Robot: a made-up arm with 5 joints.
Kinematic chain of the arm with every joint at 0, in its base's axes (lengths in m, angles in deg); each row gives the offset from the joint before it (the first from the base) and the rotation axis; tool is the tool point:
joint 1: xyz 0 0 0.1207 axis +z
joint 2: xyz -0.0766 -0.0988 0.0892 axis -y
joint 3: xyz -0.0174 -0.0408 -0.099 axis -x
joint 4: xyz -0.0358 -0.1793 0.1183 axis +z
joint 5: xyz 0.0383 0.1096 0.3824 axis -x
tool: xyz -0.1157 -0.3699 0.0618
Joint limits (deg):
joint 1: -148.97..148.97
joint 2: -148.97..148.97
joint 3: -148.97..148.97
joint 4: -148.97..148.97
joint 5: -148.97..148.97
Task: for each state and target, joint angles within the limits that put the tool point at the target. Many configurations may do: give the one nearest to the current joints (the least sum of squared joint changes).
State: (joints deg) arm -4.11 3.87 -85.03 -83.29 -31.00
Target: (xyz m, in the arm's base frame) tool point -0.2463 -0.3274 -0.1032
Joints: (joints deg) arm -5.58 16.02 -99.27 -80.56 -54.83
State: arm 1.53 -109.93 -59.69 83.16 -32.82
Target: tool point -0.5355 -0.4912 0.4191
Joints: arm -6.82 -134.64 -85.44 62.48 -27.59
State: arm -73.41 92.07 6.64 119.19 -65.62
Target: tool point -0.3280 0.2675 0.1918
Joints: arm -81.73 126.43 16.01 101.05 -52.05
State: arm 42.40 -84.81 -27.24 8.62 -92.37
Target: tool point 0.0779 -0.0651 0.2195
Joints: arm 43.83 -95.61 -19.69 -23.21 -124.72
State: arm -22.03 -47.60 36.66 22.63 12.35
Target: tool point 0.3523 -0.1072 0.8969
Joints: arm 17.64 -36.51 12.18 26.00 56.33
